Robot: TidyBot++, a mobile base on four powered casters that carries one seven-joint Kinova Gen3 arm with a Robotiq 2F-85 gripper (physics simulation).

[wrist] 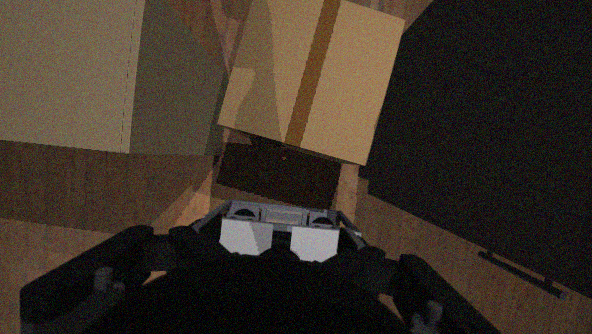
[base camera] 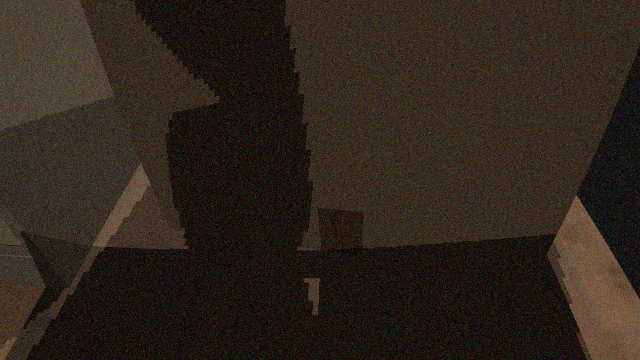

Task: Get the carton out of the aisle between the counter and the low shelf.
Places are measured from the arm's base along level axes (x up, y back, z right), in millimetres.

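Pixels of known places: gripper, fingertip midpoint: (wrist: pixel 280 233).
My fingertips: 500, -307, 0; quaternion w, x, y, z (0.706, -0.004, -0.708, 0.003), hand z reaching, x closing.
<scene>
Behind a point stands the place of what it marks, as x, y, z.
The carton (wrist: pixel 345 83) @(10, -599, 138) is a tan cardboard box with a darker tape stripe along its top. In the wrist view it sits on the wooden floor just ahead of the robot's base (wrist: pixel 283 216) @(-307, -99, -3). In the base camera view its near side (base camera: pixel 447 124) @(-215, -385, 93) fills the upper right, with the tape's end (base camera: pixel 340 228) @(-354, -400, 0) at its lower edge. My gripper (wrist: pixel 280 233) @(500, -307, 0) hangs above the base, behind the carton. Its dark fingers stand wide apart at the lower left and lower right of the wrist view, and nothing is between them.
A pale flat-topped unit (wrist: pixel 99 72) @(214, -495, -410) (base camera: pixel 46 54) @(-161, -488, -331) stands to the left of the carton, with a narrow strip of floor between them. A large dark mass (wrist: pixel 450 119) @(202, -483, 336), shadow or furniture, lies to the right. Lit wooden floor (wrist: pixel 435 253) @(-396, 45, 795) (base camera: pixel 595 277) @(-396, -348, 295) shows at the lower right.
</scene>
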